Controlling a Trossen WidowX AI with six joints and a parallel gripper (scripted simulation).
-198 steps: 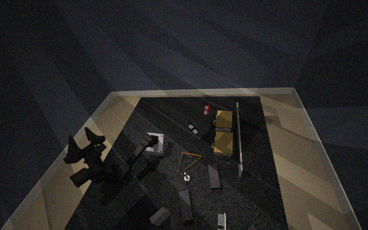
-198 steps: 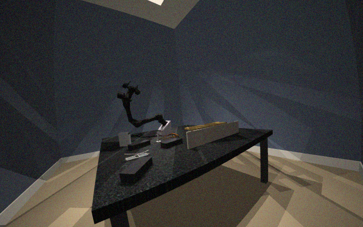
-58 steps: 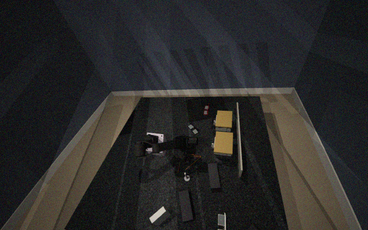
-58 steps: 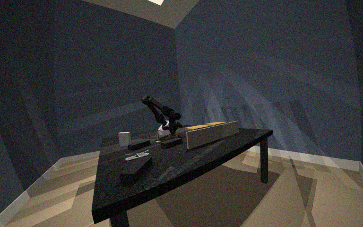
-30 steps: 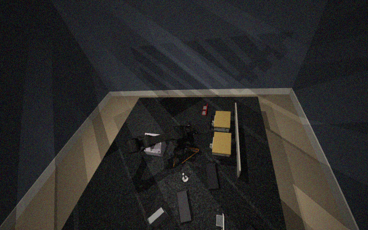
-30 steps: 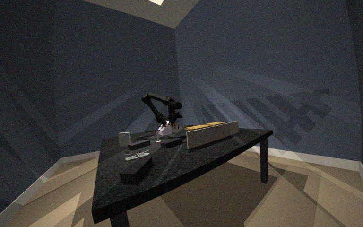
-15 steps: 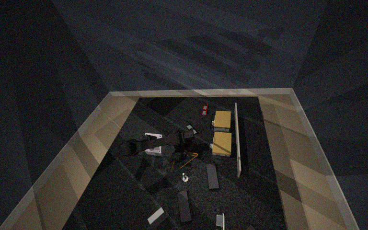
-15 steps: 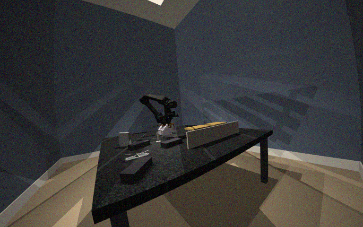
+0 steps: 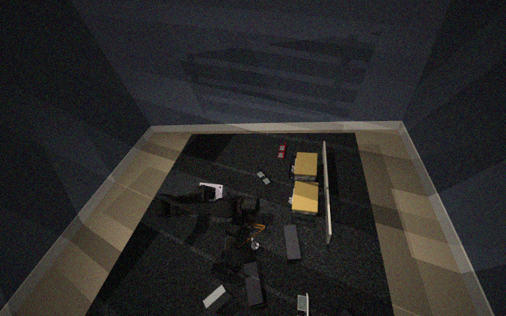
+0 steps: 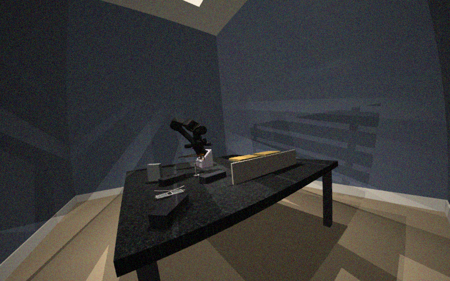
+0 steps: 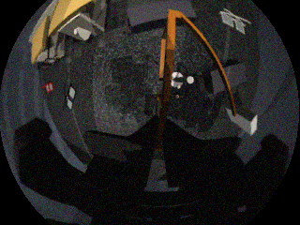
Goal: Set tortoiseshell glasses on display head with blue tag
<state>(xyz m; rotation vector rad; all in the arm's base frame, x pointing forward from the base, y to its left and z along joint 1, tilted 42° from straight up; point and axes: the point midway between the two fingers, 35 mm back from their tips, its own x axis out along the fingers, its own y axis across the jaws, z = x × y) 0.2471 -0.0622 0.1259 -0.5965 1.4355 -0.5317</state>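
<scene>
Right now my gripper tip is 10 cm above the small white stand, 6 cm short of it and 5 cm to the left of it. Round my gripper tip: grey box 31 cm to the right, 6 cm below, 1 cm behind; then long pale panel 35 cm ahead, 34 cm to the left, 7 cm below.
</scene>
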